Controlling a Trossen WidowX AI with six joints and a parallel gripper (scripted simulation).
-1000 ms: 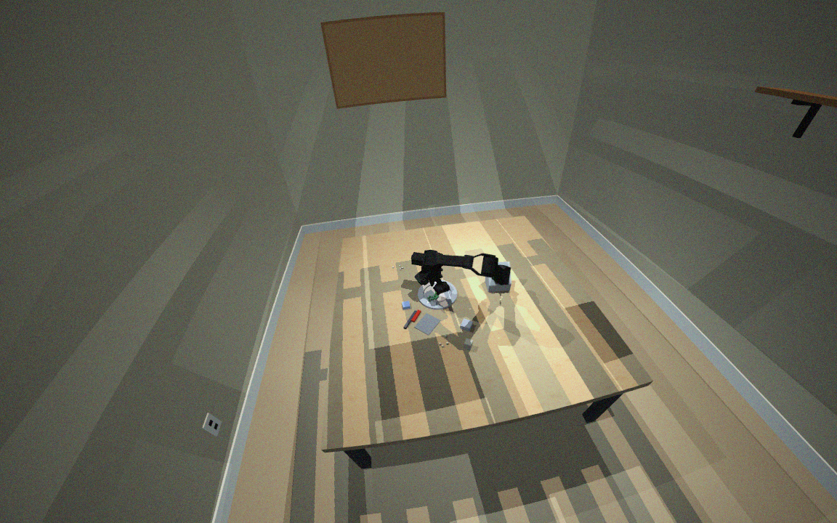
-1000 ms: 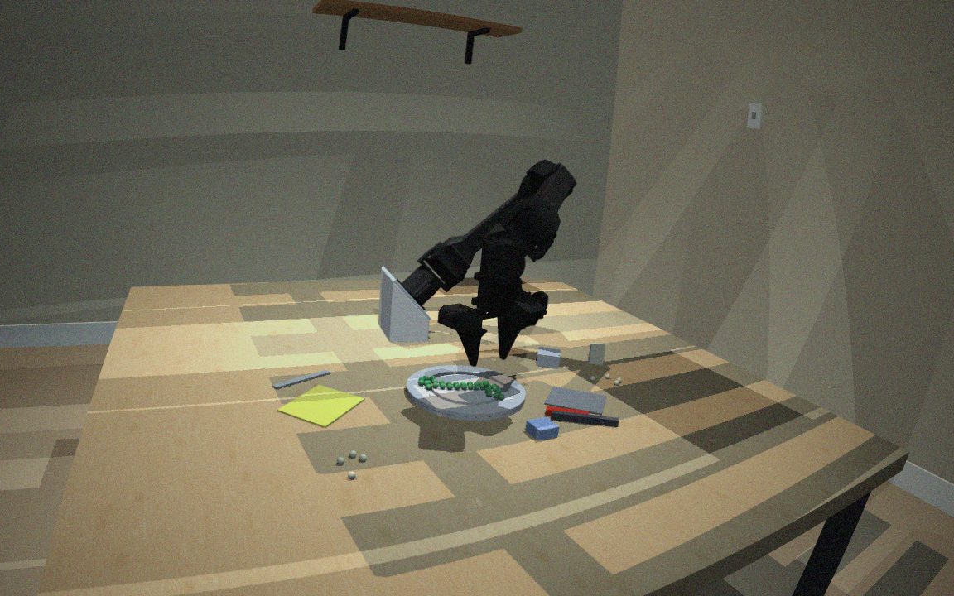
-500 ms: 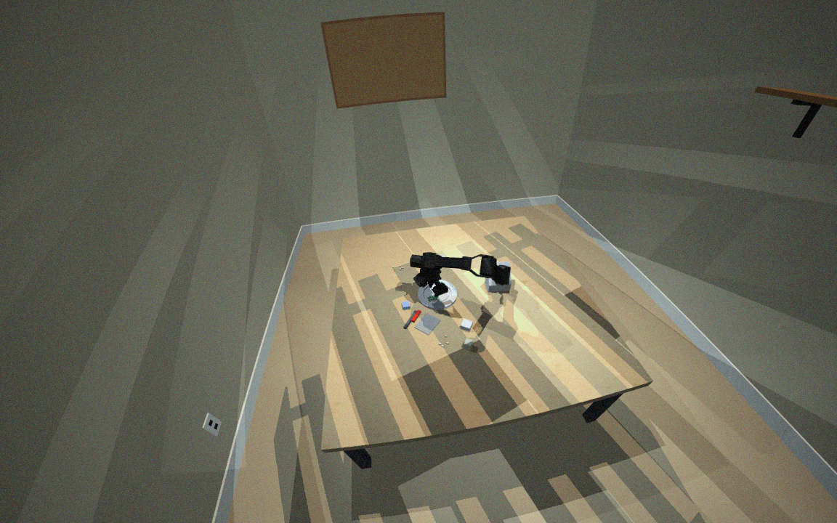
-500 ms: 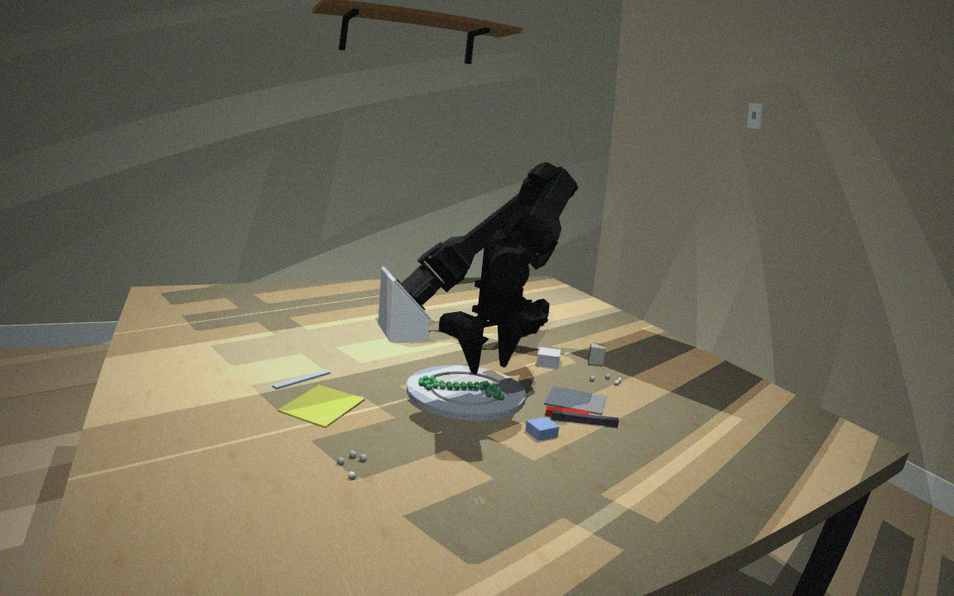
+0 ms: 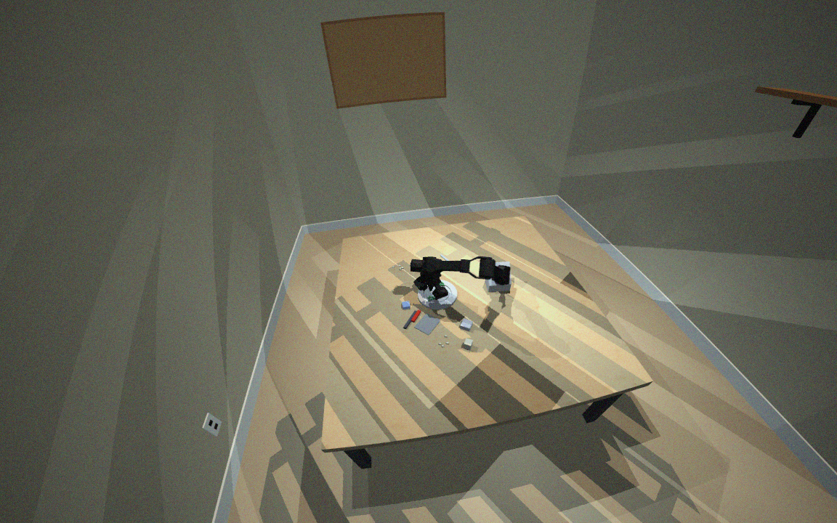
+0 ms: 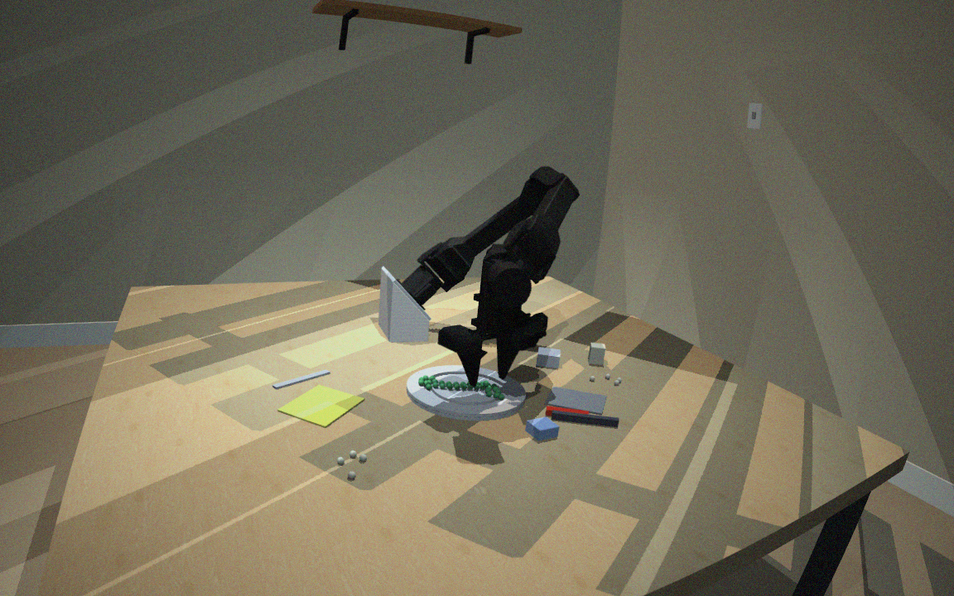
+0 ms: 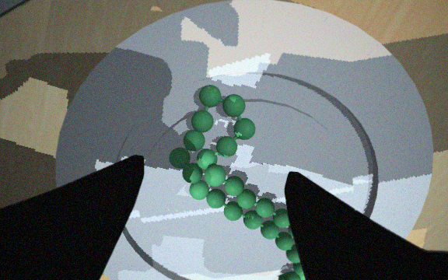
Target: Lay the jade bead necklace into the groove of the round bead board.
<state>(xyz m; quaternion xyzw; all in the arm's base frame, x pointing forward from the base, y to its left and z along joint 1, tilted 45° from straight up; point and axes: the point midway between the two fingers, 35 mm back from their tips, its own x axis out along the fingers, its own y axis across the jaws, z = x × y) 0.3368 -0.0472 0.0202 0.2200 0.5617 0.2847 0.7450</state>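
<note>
The round grey bead board is 30 mm behind my gripper tip, 20 mm to the right of it and 20 mm below it. From my gripper tip the other things lie so: grey plate: 140 mm to the left, 70 mm ahead, 30 mm below; blue block: 140 mm ahead, 20 mm below, 10 mm to the left; red and black pen: 130 mm ahead, 90 mm to the left, 20 mm below.
</note>
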